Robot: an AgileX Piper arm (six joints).
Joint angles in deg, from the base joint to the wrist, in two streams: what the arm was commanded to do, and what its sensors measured. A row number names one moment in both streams.
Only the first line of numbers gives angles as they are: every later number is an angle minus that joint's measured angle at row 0.
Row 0, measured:
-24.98 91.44 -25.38 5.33 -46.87 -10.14
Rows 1 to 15, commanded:
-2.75 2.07 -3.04 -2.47 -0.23 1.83
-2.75 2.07 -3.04 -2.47 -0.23 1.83
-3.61 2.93 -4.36 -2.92 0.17 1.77
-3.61 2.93 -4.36 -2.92 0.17 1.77
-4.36 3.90 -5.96 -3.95 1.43 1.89
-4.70 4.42 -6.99 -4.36 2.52 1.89
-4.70 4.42 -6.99 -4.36 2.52 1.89
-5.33 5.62 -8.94 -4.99 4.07 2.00
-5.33 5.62 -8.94 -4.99 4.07 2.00
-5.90 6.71 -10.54 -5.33 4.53 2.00
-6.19 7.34 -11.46 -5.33 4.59 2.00
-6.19 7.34 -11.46 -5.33 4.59 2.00
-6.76 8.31 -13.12 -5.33 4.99 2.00
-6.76 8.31 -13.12 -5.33 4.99 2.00
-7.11 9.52 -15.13 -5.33 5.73 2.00
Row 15, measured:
-6.36 8.37 -12.44 -4.93 4.81 1.89
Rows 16 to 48, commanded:
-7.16 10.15 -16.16 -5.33 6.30 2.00
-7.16 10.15 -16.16 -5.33 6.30 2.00
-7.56 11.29 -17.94 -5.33 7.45 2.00
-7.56 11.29 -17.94 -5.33 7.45 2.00
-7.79 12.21 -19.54 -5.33 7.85 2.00
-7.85 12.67 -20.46 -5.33 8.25 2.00
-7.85 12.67 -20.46 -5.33 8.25 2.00
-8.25 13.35 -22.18 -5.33 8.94 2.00
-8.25 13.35 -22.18 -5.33 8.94 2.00
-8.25 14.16 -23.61 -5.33 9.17 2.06
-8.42 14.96 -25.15 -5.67 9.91 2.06
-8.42 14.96 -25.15 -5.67 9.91 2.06
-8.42 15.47 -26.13 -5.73 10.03 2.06
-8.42 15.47 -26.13 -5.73 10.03 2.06
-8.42 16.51 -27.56 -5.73 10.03 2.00
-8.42 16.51 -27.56 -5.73 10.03 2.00
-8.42 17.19 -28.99 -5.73 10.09 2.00
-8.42 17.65 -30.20 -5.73 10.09 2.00
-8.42 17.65 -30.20 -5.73 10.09 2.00
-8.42 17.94 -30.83 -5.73 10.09 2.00
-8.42 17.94 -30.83 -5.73 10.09 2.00
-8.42 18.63 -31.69 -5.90 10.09 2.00
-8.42 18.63 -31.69 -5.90 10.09 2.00
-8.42 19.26 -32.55 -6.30 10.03 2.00
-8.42 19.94 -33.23 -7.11 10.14 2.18
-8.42 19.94 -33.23 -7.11 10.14 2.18
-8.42 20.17 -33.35 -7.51 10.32 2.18
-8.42 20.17 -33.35 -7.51 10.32 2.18
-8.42 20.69 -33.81 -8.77 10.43 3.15
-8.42 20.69 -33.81 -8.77 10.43 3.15
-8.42 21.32 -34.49 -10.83 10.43 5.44
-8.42 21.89 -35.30 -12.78 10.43 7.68
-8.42 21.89 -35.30 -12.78 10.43 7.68
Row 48, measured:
-9.63 21.09 -32.78 -5.33 12.66 4.93
